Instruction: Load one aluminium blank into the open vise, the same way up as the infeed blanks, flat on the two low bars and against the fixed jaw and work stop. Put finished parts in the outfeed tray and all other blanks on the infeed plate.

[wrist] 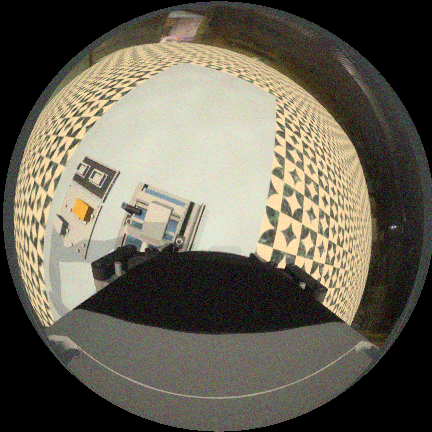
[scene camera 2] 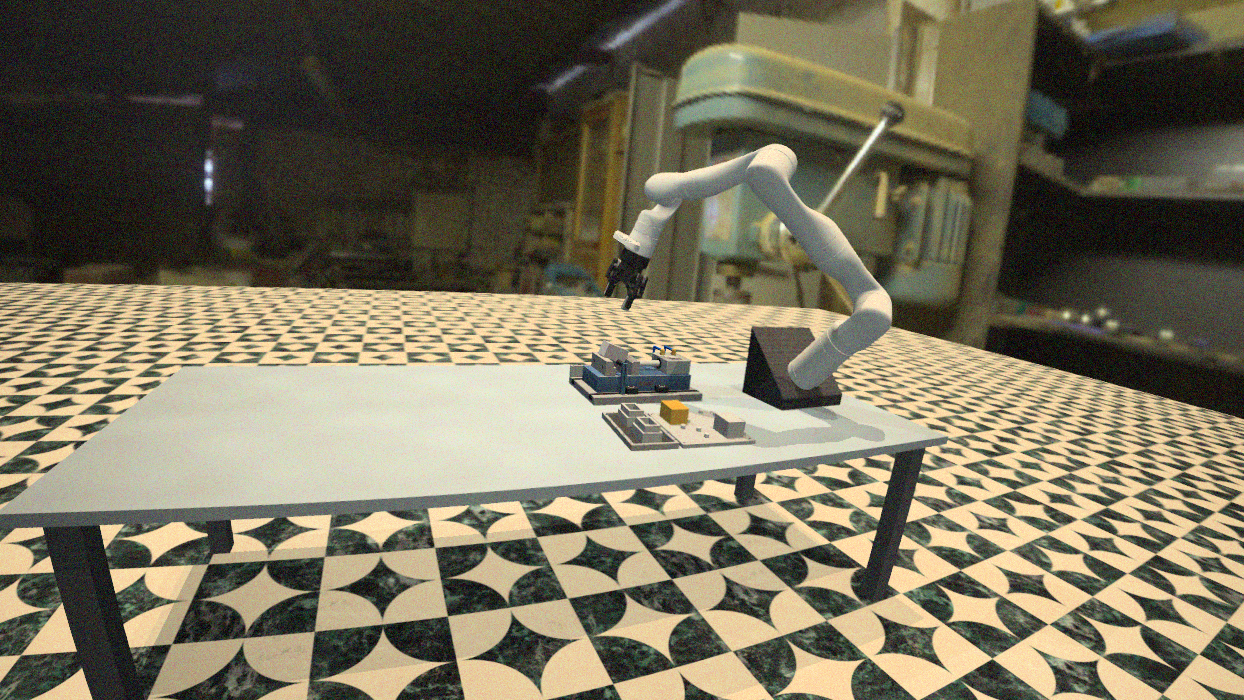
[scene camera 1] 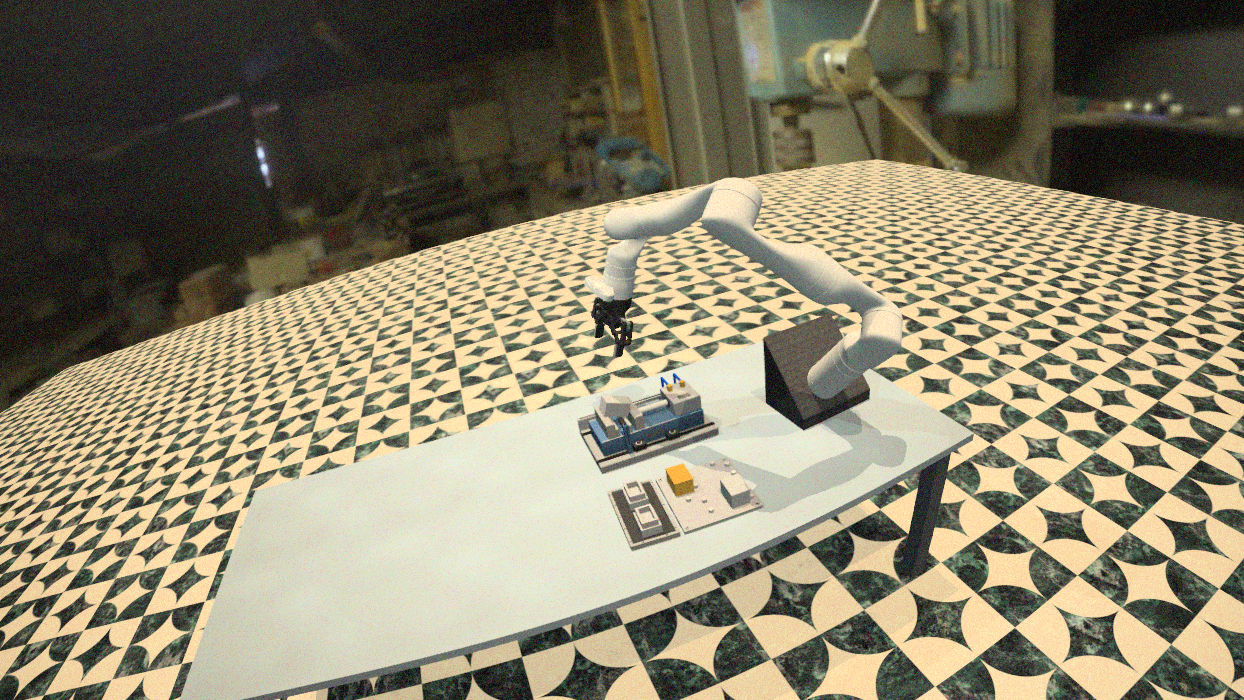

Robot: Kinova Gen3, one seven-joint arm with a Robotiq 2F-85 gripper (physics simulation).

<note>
My gripper is open, holding nothing. Also in view: a dark outfeed tray and a pale infeed plate.
My gripper shows as well in the wrist view and in scene camera 1.
</note>
